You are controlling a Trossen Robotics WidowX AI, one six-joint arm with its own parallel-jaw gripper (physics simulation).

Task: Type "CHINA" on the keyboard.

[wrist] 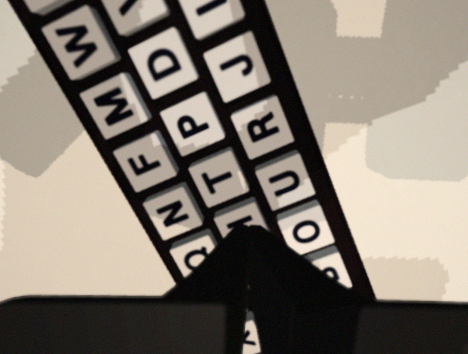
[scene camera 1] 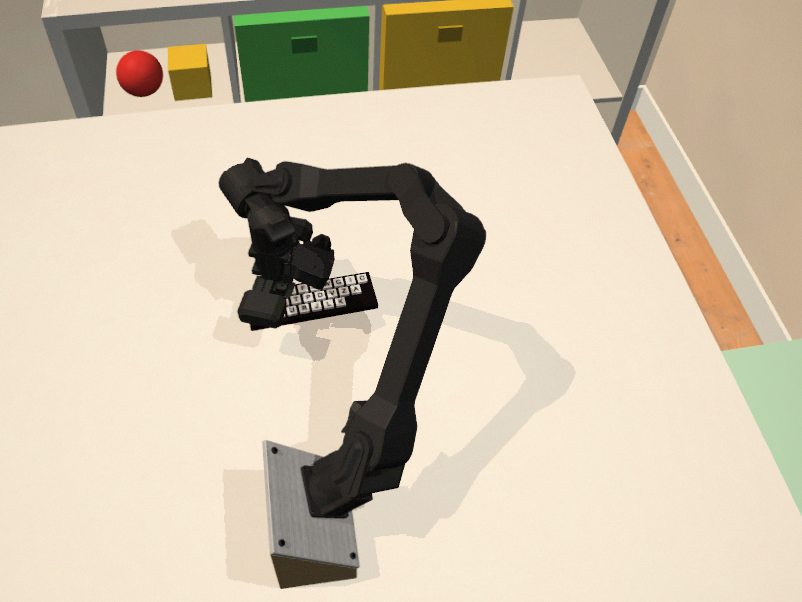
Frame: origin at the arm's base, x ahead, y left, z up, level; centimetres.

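Where they show: gripper, fingertip midpoint: (wrist: 247, 237) (scene camera 1: 281, 301); arm's base, link origin: (scene camera 1: 323, 492).
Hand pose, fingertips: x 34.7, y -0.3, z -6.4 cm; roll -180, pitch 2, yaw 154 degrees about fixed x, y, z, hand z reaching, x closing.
Things, the pixels of their top centre, and the offset from my fingertips. "*": a spot on its surface instead.
- H key, top centre: (wrist: 242, 229) dx +0.0, dy -0.3, dz -0.1 cm
- N key, top centre: (wrist: 172, 214) dx +1.9, dy -1.8, dz -0.1 cm
- I key, top centre: (scene camera 1: 350, 279) dx +1.8, dy -11.4, dz -0.1 cm
- top right corner looks like C, surface spot: (scene camera 1: 362, 277) * dx +1.9, dy -13.4, dz -0.1 cm
The black keyboard (scene camera 1: 367, 300) (wrist: 343, 231) with white keys lies on the table, partly hidden by the gripper. My gripper (scene camera 1: 283, 285) (wrist: 247, 237) is shut and empty, pointing down over the keyboard's left part. In the wrist view its tips overlap the lower part of the H key (wrist: 239, 218); whether they touch it I cannot tell. The N key (wrist: 172, 212) is up and left of the tips. The I key (scene camera 1: 350, 279) and the A key (scene camera 1: 355, 289) are near the keyboard's right end. A small key at the top right corner looks like C (scene camera 1: 362, 277).
The arm's metal base plate (scene camera 1: 310, 531) stands at the table's near side. A shelf unit (scene camera 1: 68, 64) behind the table holds a red ball (scene camera 1: 139, 73), a yellow cube (scene camera 1: 189, 74), a green box (scene camera 1: 304, 64) and a yellow box (scene camera 1: 446, 58).
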